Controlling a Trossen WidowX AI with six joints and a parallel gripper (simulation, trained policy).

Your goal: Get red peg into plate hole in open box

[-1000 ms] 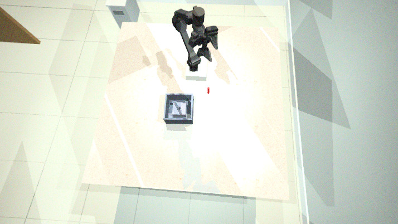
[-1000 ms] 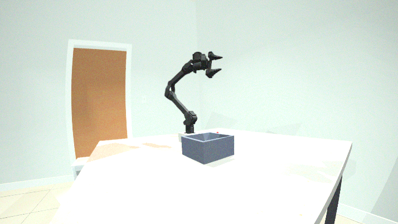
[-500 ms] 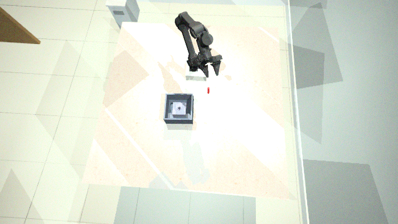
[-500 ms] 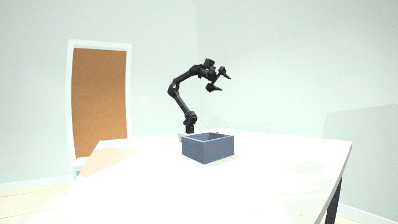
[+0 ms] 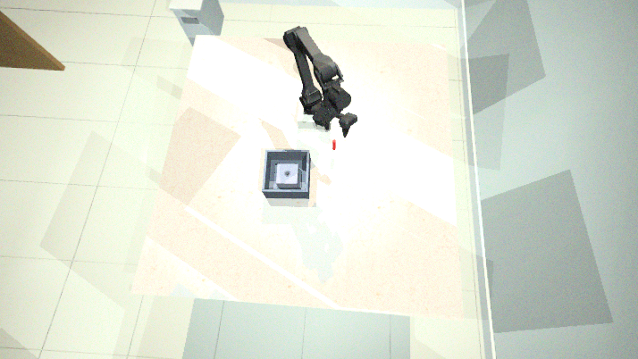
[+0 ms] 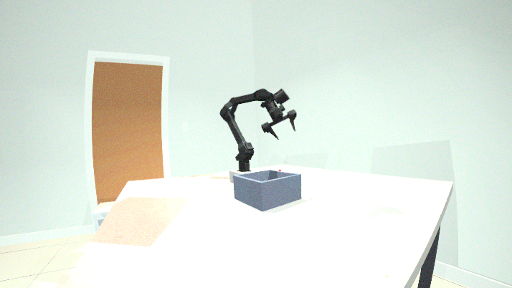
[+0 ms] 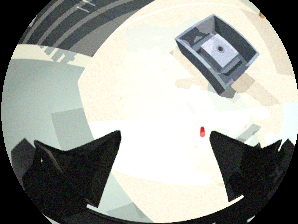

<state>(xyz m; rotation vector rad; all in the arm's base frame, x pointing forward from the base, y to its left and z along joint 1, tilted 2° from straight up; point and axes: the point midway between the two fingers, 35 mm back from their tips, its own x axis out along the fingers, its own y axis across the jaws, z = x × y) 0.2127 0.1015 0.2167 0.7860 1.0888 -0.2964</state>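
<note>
Right now the red peg is 210 mm below my gripper tip, 50 mm behind it and 10 mm to the right of it. Round my gripper tip: blue-grey box (220 mm below, 210 mm to the right, 90 mm ahead); pale plate (210 mm to the right, 210 mm below, 90 mm ahead).
</note>
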